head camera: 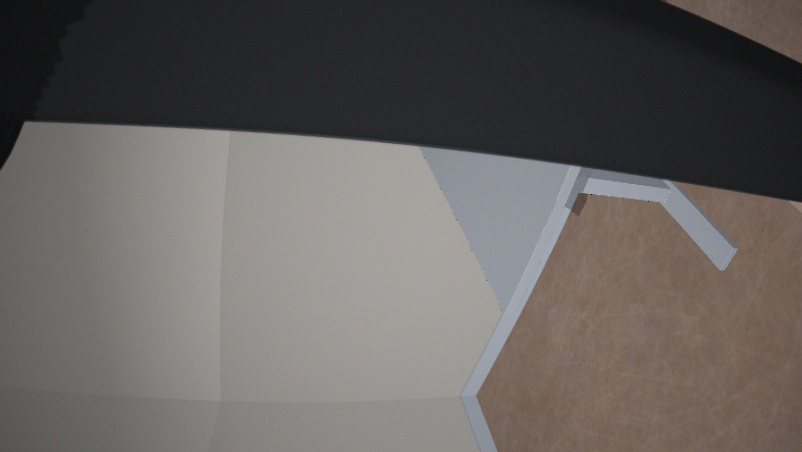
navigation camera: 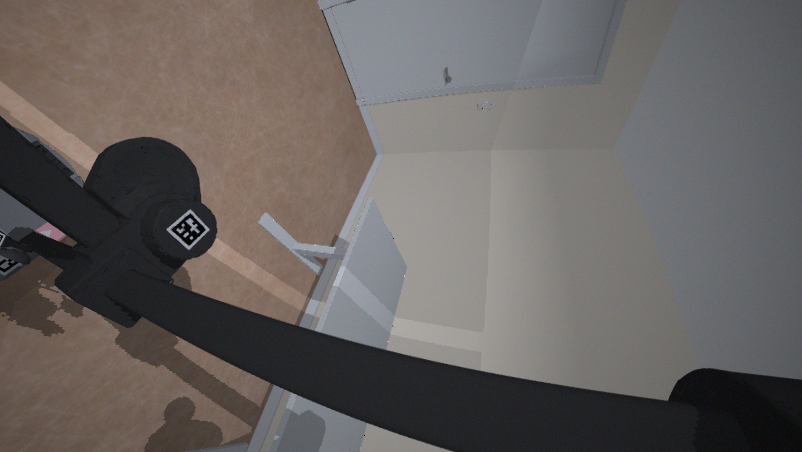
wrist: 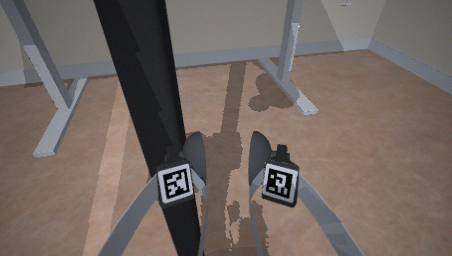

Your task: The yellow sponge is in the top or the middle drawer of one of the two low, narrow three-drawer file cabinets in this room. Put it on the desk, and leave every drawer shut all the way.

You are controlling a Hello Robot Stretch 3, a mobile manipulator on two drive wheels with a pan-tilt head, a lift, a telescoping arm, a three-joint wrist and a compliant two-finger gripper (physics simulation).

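Frame: origin at the robot's base, x left, y back, z up, level; centimetres.
Where they show: gripper, between the fingertips: (navigation camera: 9,273) (wrist: 226,150).
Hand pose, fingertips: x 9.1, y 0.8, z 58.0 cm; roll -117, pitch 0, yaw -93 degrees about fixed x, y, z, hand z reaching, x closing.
Each offset is from my fingertips to the centre of the thing. "spot": to the spot under its first point. Level surfaces: height alone.
My gripper (wrist: 226,150) is open and empty in the wrist view, its two dark rounded fingertips apart above the brown floor. The desk's pale grey top {dz +14.0 cm} (head camera: 494,213) (navigation camera: 367,269) shows in part in the head view and the navigation view, partly hidden behind black robot parts. One desk leg's foot (head camera: 699,227) (navigation camera: 276,230) sticks out over the floor there. In the wrist view a left desk leg {spot: dx +90.2, dy +78.0, dz -35.3 cm} (wrist: 47,75) and a right desk leg {spot: dx +110.8, dy -42.5, dz -31.1 cm} (wrist: 290,42) stand ahead, near the wall. The yellow sponge and the file cabinets do not show in these views.
A black robot column (wrist: 145,75) crosses the left part of the wrist view. A closed grey door (navigation camera: 466,39) with a handle is at the top of the navigation view. A beige wall (head camera: 325,269) (navigation camera: 561,241) meets the floor at a pale baseboard (head camera: 519,291) (wrist: 207,57).
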